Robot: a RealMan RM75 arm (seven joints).
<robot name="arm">
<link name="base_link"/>
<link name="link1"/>
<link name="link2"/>
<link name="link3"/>
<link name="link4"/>
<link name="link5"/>
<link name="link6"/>
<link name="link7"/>
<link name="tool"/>
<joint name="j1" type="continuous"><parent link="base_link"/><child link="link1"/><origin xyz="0.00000 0.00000 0.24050" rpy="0.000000 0.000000 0.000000"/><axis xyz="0 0 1"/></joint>
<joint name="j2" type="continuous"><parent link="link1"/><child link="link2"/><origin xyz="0.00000 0.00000 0.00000" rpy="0.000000 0.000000 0.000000"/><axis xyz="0 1 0"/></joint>
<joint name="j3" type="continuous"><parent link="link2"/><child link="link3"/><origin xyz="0.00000 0.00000 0.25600" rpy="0.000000 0.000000 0.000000"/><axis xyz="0 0 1"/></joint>
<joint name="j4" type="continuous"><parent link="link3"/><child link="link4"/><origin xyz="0.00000 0.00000 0.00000" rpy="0.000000 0.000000 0.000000"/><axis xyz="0 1 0"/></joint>
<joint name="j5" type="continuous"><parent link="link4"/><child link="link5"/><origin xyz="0.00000 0.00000 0.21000" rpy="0.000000 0.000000 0.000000"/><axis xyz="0 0 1"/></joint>
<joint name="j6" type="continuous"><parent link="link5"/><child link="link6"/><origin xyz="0.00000 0.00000 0.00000" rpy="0.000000 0.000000 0.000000"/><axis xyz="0 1 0"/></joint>
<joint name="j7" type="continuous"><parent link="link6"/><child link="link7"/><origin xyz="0.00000 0.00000 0.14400" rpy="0.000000 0.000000 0.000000"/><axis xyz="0 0 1"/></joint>
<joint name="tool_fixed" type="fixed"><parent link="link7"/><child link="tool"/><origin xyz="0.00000 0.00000 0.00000" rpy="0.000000 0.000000 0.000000"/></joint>
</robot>
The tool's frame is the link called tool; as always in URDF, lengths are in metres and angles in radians. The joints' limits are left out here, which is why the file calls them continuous.
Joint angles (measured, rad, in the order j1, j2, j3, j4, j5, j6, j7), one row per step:
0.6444 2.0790 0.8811 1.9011 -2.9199 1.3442 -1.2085
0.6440 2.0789 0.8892 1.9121 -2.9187 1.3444 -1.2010
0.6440 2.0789 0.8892 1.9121 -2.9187 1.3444 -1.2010
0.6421 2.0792 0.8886 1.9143 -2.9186 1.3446 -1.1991
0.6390 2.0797 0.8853 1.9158 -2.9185 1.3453 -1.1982
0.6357 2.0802 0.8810 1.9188 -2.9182 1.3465 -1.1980
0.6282 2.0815 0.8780 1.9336 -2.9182 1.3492 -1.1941
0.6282 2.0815 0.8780 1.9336 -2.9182 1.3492 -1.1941
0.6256 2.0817 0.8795 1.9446 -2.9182 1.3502 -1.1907
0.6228 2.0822 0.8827 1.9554 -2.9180 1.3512 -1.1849
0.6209 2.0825 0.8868 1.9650 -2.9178 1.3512 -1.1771
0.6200 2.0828 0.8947 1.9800 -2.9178 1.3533 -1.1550
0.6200 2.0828 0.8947 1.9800 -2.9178 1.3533 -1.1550
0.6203 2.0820 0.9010 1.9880 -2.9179 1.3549 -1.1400
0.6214 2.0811 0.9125 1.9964 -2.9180 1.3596 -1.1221
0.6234 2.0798 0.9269 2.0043 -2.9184 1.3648 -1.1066
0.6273 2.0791 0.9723 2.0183 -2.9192 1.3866 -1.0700
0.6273 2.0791 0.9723 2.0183 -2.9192 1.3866 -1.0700
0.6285 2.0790 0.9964 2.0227 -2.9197 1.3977 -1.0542
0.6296 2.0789 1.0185 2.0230 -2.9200 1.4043 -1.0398
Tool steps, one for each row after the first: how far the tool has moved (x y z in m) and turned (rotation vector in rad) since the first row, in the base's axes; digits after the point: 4 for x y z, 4 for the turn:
-0.0027 0.0003 0.0025 0.0054 0.0161 -0.0037
-0.0027 0.0003 0.0025 0.0054 0.0161 -0.0037
-0.0027 -0.0003 0.0025 0.0050 0.0184 -0.0056
-0.0022 -0.0013 0.0021 0.0023 0.0181 -0.0072
-0.0018 -0.0028 0.0016 -0.0015 0.0176 -0.0073
-0.0030 -0.0057 0.0026 -0.0047 0.0276 -0.0081
-0.0030 -0.0057 0.0026 -0.0047 0.0276 -0.0081
-0.0048 -0.0069 0.0040 -0.0039 0.0375 -0.0074
-0.0066 -0.0077 0.0057 -0.0017 0.0495 -0.0099
-0.0085 -0.0081 0.0075 0.0017 0.0629 -0.0139
-0.0116 -0.0084 0.0106 0.0103 0.0875 -0.0281
-0.0116 -0.0084 0.0106 0.0103 0.0875 -0.0281
-0.0132 -0.0079 0.0128 0.0176 0.1021 -0.0387
-0.0148 -0.0064 0.0160 0.0291 0.1185 -0.0546
-0.0164 -0.0041 0.0197 0.0427 0.1341 -0.0692
-0.0183 0.0034 0.0300 0.0821 0.1680 -0.1179
-0.0183 0.0034 0.0300 0.0821 0.1680 -0.1179
-0.0184 0.0075 0.0352 0.1025 0.1829 -0.1433
-0.0182 0.0118 0.0394 0.1213 0.1971 -0.1673

